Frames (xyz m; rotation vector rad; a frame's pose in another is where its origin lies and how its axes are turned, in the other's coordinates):
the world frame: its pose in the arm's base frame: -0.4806 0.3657 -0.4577 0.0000 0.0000 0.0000
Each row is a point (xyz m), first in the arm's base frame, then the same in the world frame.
Working: the arm's base frame: its pose in the world frame: 0.4806 -0.3657 0.4577 0.0000 0.0000 0.0000

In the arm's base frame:
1: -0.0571 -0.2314 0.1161
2: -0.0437 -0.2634 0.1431
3: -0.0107 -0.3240 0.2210
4: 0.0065 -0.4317 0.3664
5: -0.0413 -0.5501 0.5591
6: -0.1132 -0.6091 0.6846
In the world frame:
1: 0.4235 -0.5971 0.5738
2: 0.4369 -0.6291 0.6008
3: 0.4699 -0.6897 0.6787
4: 0.4871 -0.7974 0.8241
5: 0.4393 -0.9158 1.0168
6: 0.3674 -0.9748 1.1423

